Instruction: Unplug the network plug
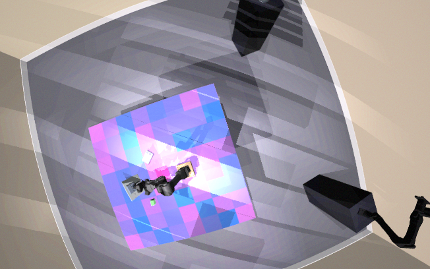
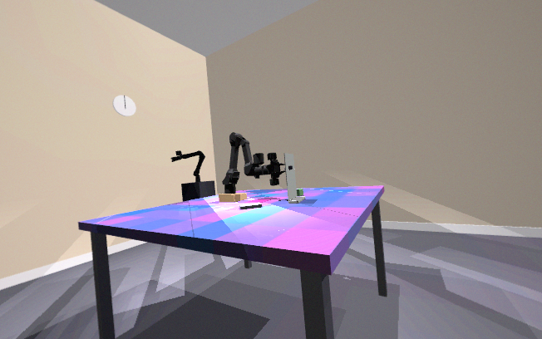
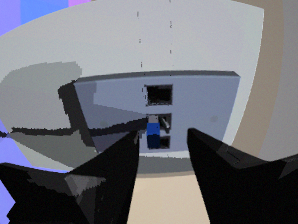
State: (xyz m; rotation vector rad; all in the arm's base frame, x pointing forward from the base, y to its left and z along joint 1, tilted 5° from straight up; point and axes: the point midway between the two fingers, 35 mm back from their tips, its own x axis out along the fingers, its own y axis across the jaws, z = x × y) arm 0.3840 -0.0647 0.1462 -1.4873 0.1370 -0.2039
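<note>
Now: the grey upright panel 3 cm ahead of my gripper tip and 7 cm below it. From my gripper tip the other things lie so: green cube (21 cm to the left, 16 cm below).
</note>
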